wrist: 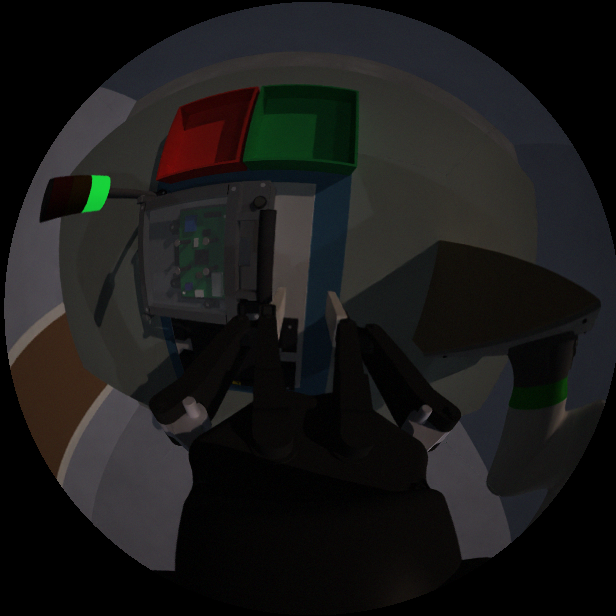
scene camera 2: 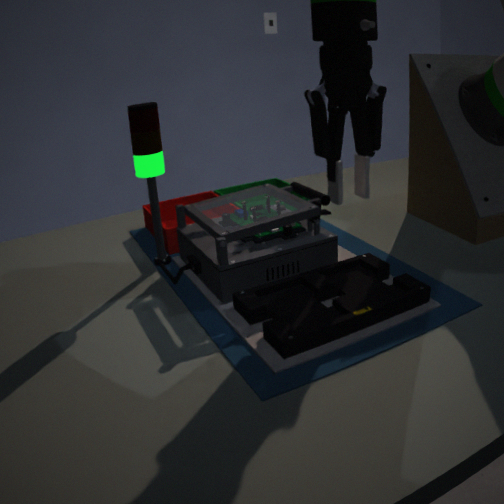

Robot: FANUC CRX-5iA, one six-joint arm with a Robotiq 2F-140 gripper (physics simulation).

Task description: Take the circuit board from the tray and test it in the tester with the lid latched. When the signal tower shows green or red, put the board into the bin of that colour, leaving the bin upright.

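The green circuit board (scene camera 2: 257, 207) lies inside the tester (scene camera 2: 257, 240) under its closed clear lid; it also shows in the wrist view (wrist: 198, 255). The signal tower (scene camera 2: 146, 145) glows green, as the wrist view (wrist: 94, 194) also shows. My gripper (scene camera 2: 348, 185) hangs open and empty in the air to the right of the tester, above the lid's handle bar (wrist: 265, 252). The red bin (wrist: 209, 132) and the green bin (wrist: 301, 129) stand upright and empty behind the tester. The black tray (scene camera 2: 332, 307) in front of the tester holds no board.
A blue mat (scene camera 2: 300, 300) lies under the tester and tray. The robot's wedge-shaped base (scene camera 2: 452, 150) stands at the right, close to my gripper.
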